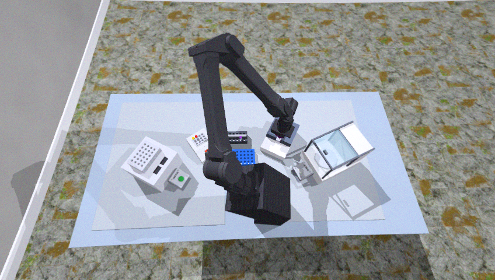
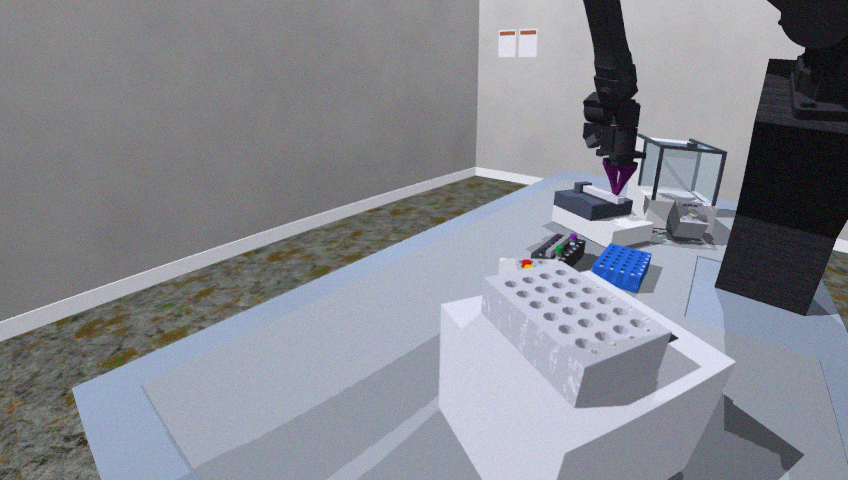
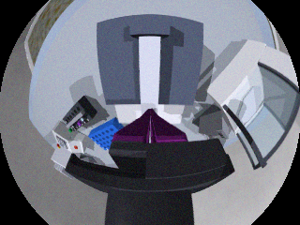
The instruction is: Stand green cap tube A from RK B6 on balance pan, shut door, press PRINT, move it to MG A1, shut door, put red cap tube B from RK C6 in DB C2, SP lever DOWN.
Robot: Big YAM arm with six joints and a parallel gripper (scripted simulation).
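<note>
The SP lever is 30 mm ahead of my hand, 20 mm to the right of it and 20 mm below it. From my hand the other things lie so: blue rack RK (70 mm behind, 190 mm to the left, 90 mm below); then magnet block (40 mm ahead, 230 mm to the left, 90 mm below); then white print key (170 mm behind, 90 mm to the right, 40 mm below).
</note>
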